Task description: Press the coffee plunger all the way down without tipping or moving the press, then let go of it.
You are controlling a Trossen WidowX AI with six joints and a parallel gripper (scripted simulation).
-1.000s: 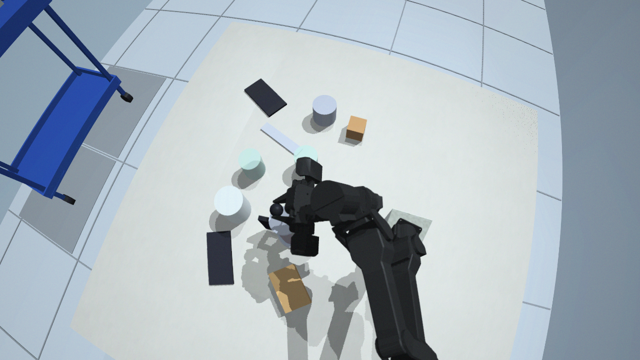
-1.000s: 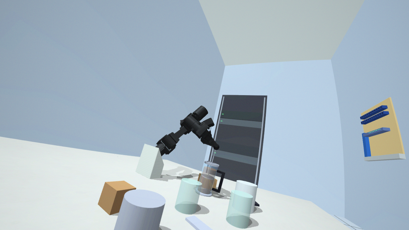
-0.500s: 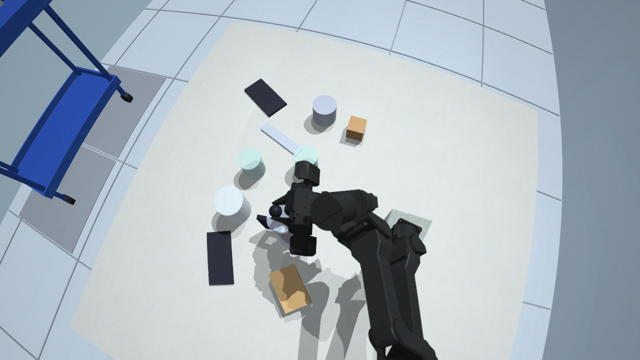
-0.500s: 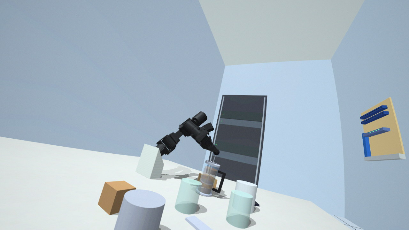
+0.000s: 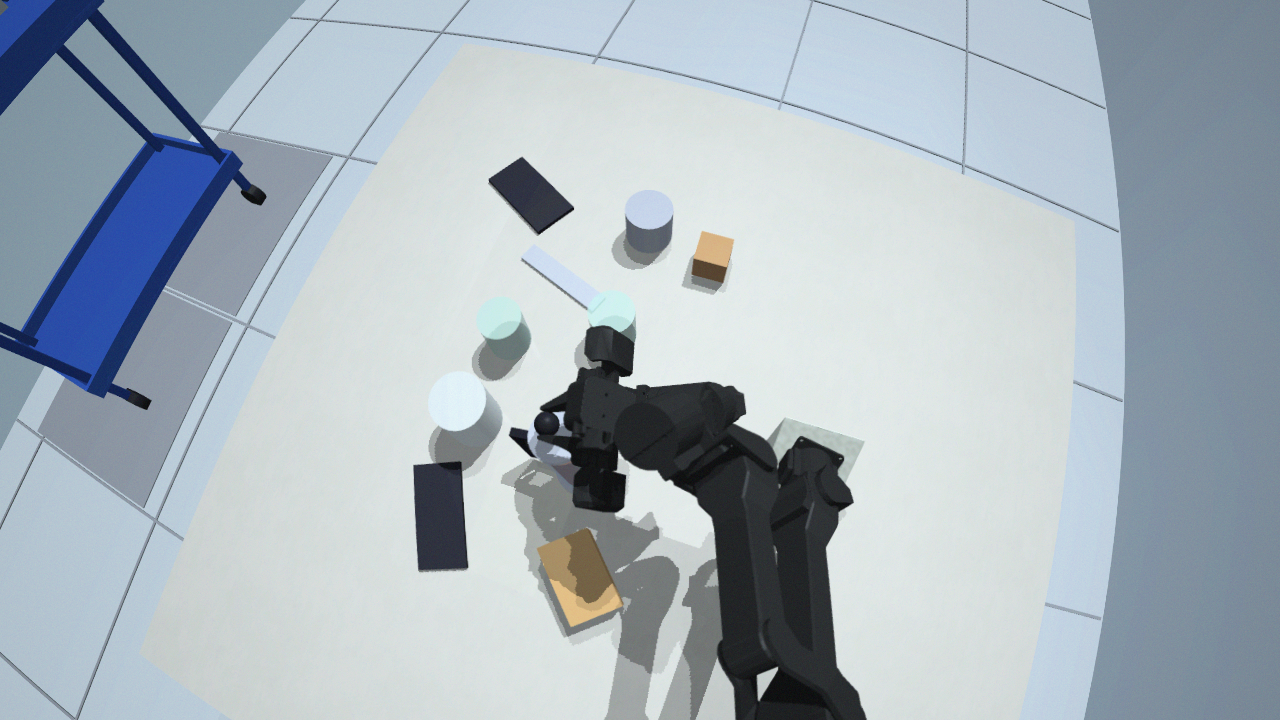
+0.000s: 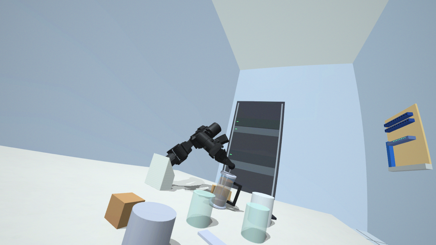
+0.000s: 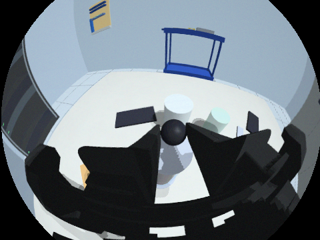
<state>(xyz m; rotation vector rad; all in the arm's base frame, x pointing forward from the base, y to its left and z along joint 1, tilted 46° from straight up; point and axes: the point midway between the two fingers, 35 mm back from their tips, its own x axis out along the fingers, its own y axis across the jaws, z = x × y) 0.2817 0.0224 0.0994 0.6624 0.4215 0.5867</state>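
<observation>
The coffee press lies 1 cm behind my gripper tip and 9 cm below it. Round my gripper tip: grey cylinder: 4 cm ahead, 37 cm to the right, 14 cm below; white strip: 12 cm ahead, 24 cm to the right, 17 cm below; small tan box: 7 cm behind, 36 cm to the right, 15 cm below.
</observation>
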